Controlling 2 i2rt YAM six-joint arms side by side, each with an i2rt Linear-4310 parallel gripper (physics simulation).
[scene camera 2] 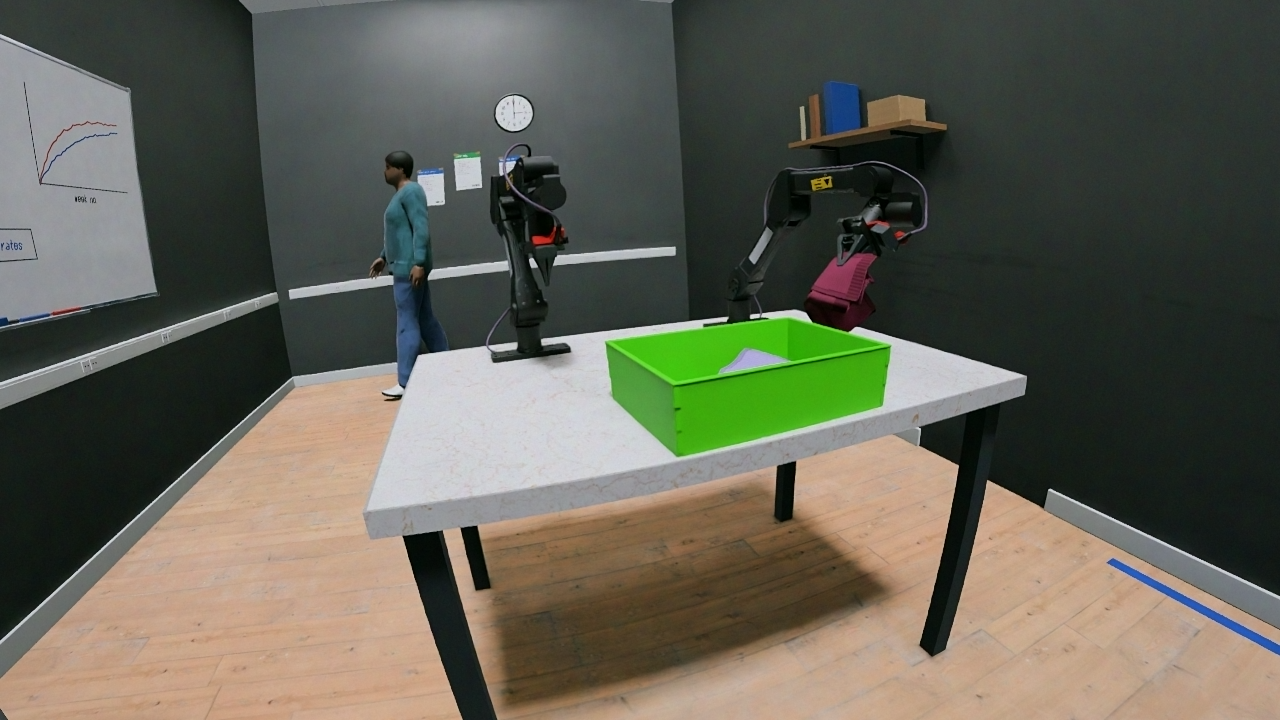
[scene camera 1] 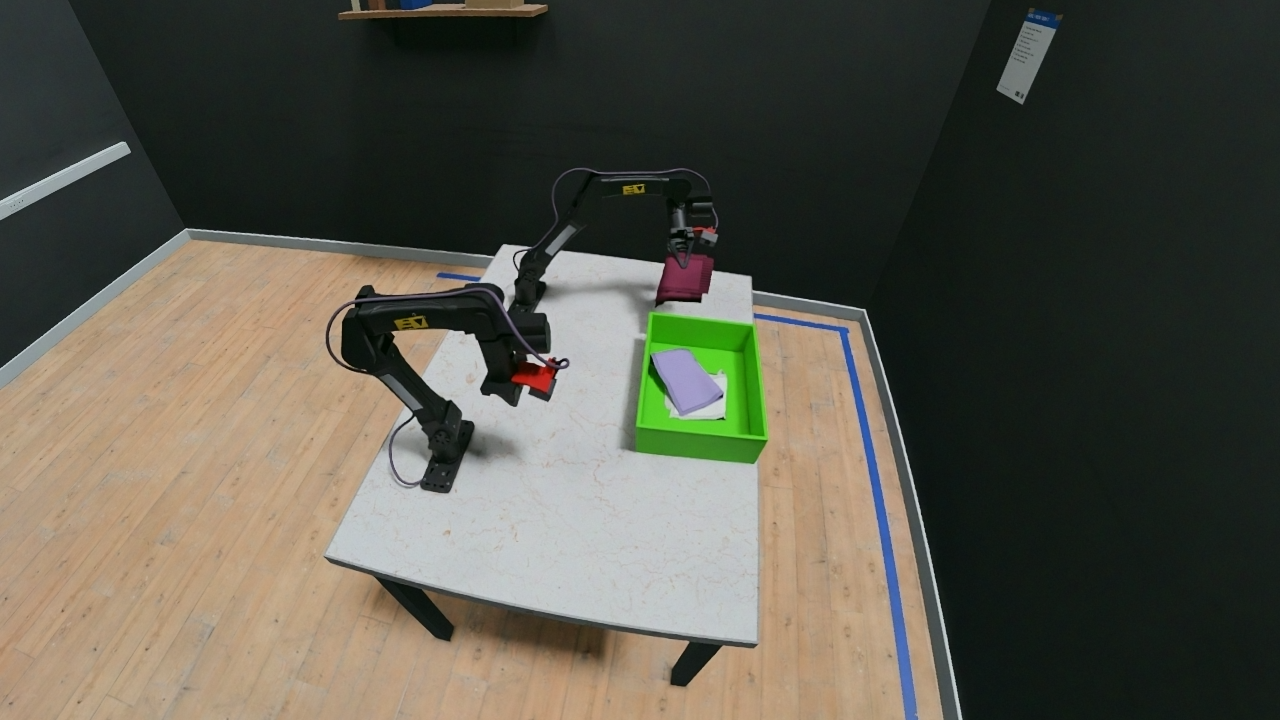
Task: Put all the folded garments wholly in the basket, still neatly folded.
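The green basket (scene camera 1: 699, 445) (scene camera 2: 778, 411) stands on the table. Inside it a folded lavender garment (scene camera 1: 687, 380) (scene camera 2: 751, 360) lies askew on top of a white garment (scene camera 1: 713, 411), which shows partly beneath it in scene camera 1. My left gripper (scene camera 1: 683, 259) (scene camera 2: 844, 257) is shut on the maroon garment (scene camera 1: 685, 280) (scene camera 2: 841, 293), which hangs folded from the fingertips, beyond the basket in scene camera 1 and behind its right part in scene camera 2. My right gripper (scene camera 1: 528, 394) (scene camera 2: 545, 275) is shut, holds no garment, and is raised over the table, left of the basket.
The white table (scene camera 1: 554, 537) (scene camera 2: 501, 447) carries both arm bases, to the left of the basket in scene camera 1. The basket's walls stand up around the garments. A wall shelf (scene camera 1: 443, 10) (scene camera 2: 868, 135) is behind the left arm. A person (scene camera 2: 408, 237) stands beyond the table.
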